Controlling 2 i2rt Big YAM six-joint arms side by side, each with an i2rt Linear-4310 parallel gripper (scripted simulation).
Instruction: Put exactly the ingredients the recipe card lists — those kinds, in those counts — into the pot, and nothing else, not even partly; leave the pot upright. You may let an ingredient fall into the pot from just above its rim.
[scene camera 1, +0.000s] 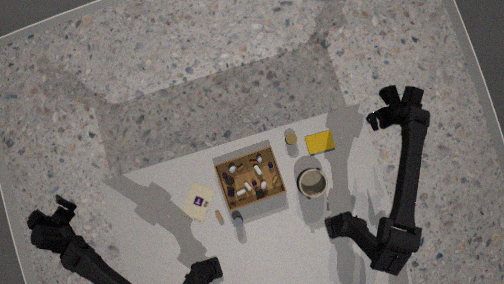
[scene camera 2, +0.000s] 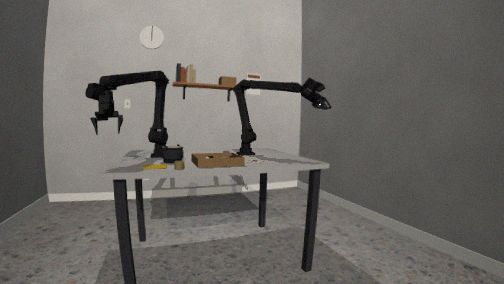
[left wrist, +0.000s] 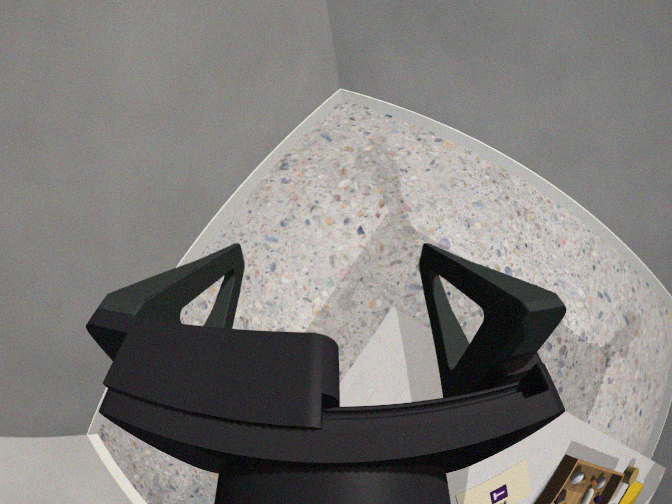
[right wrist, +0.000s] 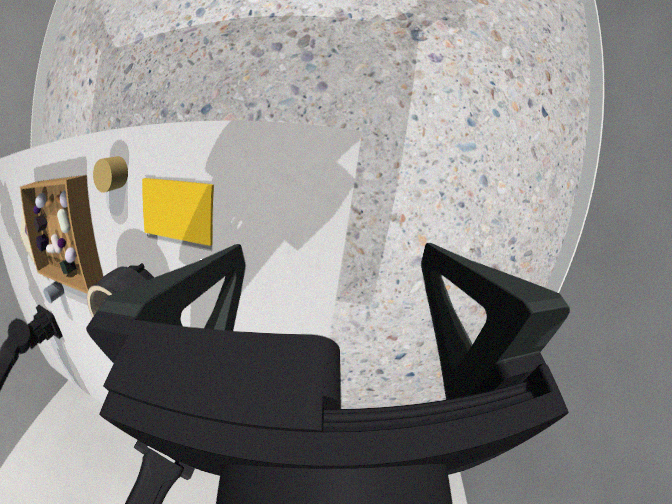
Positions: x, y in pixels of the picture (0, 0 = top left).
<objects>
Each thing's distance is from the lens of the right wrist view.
my right gripper (right wrist: 333, 254): 0.13 m
wooden crate (right wrist: 81, 232): 0.51 m
dark pot (right wrist: 120, 278): 0.41 m
The marked spots on the dark pot and the wooden crate are 0.14 m apart.
</objects>
